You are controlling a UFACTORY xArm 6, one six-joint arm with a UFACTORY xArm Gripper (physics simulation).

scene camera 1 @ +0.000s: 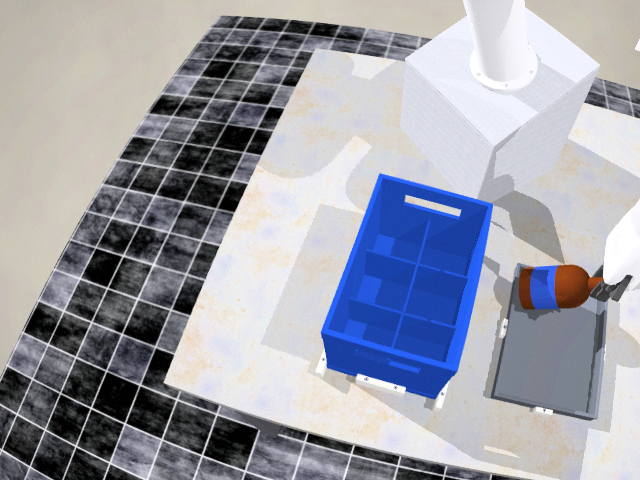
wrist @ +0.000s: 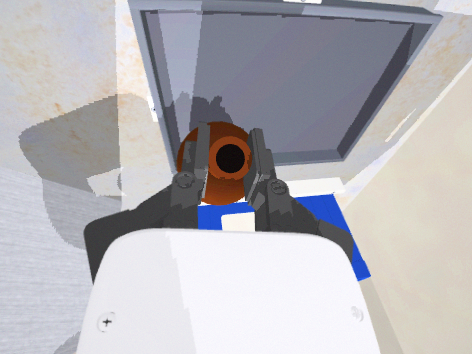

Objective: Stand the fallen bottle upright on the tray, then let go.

Scene:
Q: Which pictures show the gripper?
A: Scene camera 1 and the wrist view: all of them.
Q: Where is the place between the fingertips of the gripper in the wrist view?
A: At 227,141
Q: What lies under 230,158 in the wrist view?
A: An orange-brown bottle.

